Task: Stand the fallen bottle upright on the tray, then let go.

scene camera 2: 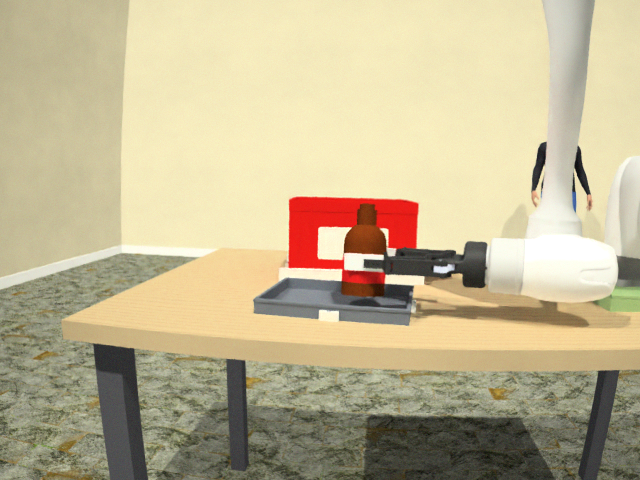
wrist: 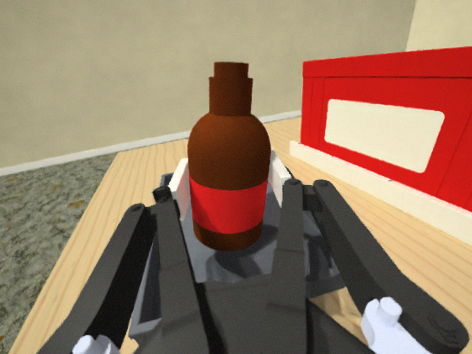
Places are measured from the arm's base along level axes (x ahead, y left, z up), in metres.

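Pixels of known places: gripper, between the fingertips: (scene camera 2: 352, 257); arm's base, origin of its link: (scene camera 2: 633, 279).
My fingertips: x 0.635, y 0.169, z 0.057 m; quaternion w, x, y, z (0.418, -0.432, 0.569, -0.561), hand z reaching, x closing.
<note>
For each thing: its top centre in the pictures, then the offset to it from my fingertips. "pt": a spot on its surface instead.
- brown bottle, centre of its top: (wrist: 216, 62) (scene camera 2: 366, 203) 0.021 m back, 0.004 m left, 0.094 m up
- grey tray, centre of its top: (wrist: 229, 202) (scene camera 2: 340, 291) 0.020 m ahead, 0.000 m left, 0.061 m down
- red crate, centre of its top: (wrist: 427, 50) (scene camera 2: 352, 199) 0.013 m ahead, 0.295 m right, 0.089 m up
- white base, a spot on its surface: (wrist: 350, 172) pt 0.012 m ahead, 0.191 m right, 0.066 m down
The brown bottle (scene camera 2: 364, 237) (wrist: 229, 150) with a red band is upright, neck up, inside the outline of the grey tray (scene camera 2: 372, 314) (wrist: 207, 267), towards its right part in the scene view. Its base is below the level of the tray's back rim in that view. Whether the base touches the tray floor or a thin gap remains, I cannot tell. My gripper (scene camera 2: 374, 262) (wrist: 228, 165) comes in level from the right and is shut on the bottle, with a pale pad on each side of its body.
A red crate (scene camera 2: 305, 232) (wrist: 312, 110) with a pale panel stands behind the tray on a white base (scene camera 2: 310, 273) (wrist: 350, 172). A green block (scene camera 2: 622, 299) is at the right edge of the scene view. A person (scene camera 2: 537, 170) stands behind the arm.
</note>
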